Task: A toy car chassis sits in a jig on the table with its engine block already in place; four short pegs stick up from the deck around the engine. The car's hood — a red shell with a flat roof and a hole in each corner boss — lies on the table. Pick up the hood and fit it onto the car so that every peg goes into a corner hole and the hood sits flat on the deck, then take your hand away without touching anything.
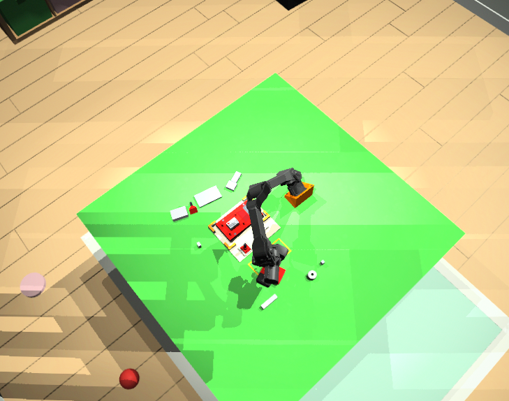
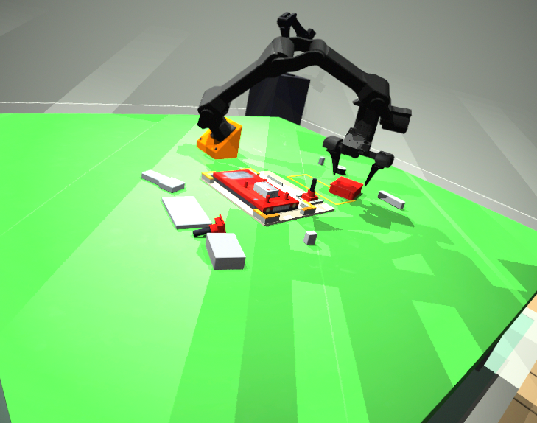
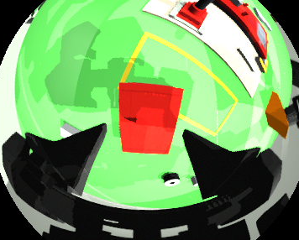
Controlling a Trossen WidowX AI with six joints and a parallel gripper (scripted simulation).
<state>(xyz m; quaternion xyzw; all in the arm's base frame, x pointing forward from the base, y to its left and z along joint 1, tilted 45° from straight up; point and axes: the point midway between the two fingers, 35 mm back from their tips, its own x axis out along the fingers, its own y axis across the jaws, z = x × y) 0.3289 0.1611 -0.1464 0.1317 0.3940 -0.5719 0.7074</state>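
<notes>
The red hood is 20 mm below my gripper tip. From my gripper tip the other things lie so: grey engine block 290 mm to the right, 10 mm below.
</notes>
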